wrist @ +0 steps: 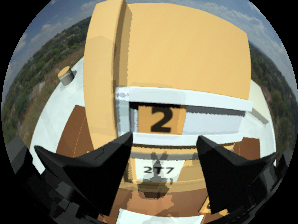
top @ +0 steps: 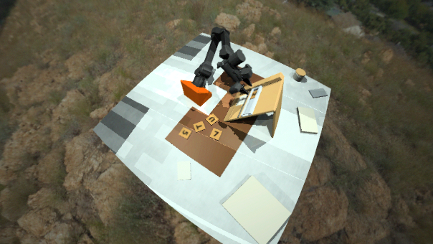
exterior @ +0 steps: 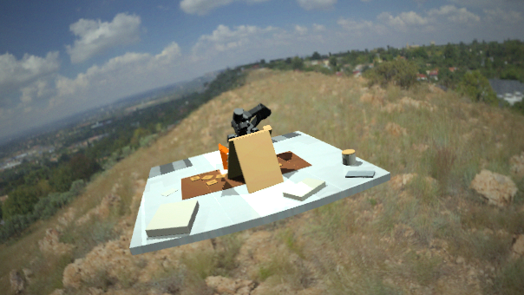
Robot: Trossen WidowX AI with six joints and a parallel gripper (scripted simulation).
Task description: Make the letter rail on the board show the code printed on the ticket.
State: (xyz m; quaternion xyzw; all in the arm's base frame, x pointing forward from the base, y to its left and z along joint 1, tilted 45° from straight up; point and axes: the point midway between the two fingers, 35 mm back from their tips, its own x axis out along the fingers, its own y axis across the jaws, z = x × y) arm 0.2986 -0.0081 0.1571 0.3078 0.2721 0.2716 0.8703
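Now: gripper tip 3 cm past the ticket, 1 cm to the left of it and 10 cm above it. The rest, counted from my gripper tip: cream block 37 cm ahead, 21 cm to the left, 17 cm below; brown mat 12 cm behind, 8 cm to the right, 18 cm below; pale card 1 cm ahead, 53 cm to the right, 18 cm below.
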